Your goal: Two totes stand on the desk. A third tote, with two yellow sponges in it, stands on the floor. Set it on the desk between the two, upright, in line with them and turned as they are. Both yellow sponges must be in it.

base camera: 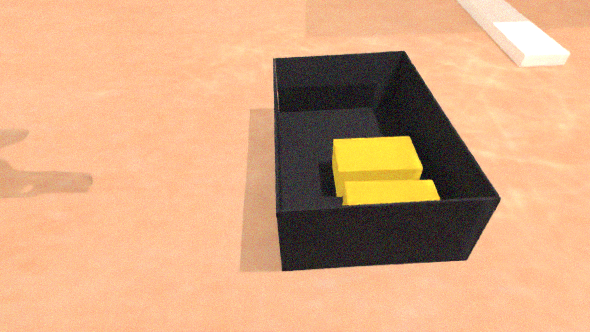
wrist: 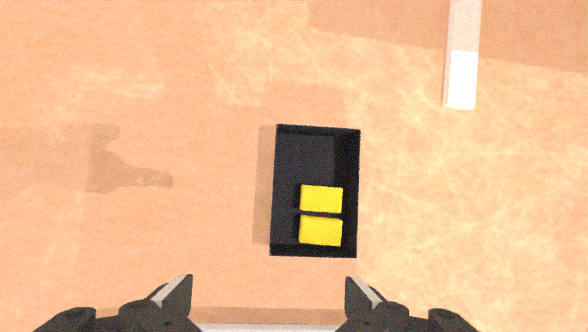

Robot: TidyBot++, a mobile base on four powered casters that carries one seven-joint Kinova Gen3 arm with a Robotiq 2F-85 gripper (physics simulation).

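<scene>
A black tote (base camera: 372, 232) (wrist: 305, 157) stands upright on the floor, open side up. Two yellow sponges lie in it side by side: one sponge (base camera: 375, 154) (wrist: 321, 199) is nearer the tote's middle, the other sponge (base camera: 390, 192) (wrist: 320, 231) is by its near end wall. My gripper (wrist: 270, 292) is open and empty in the wrist view, its fingers spread at the bottom, above the floor and apart from the tote. In the base camera view the gripper does not show. The desk top and the two other totes do not show in either view.
A white bar-like foot (base camera: 532, 42) (wrist: 462, 77) lies on the floor at the upper right, beyond the tote. The wooden floor (base camera: 150, 250) (wrist: 150, 225) surrounds the tote. A shadow of the arm and gripper falls on the floor at the left.
</scene>
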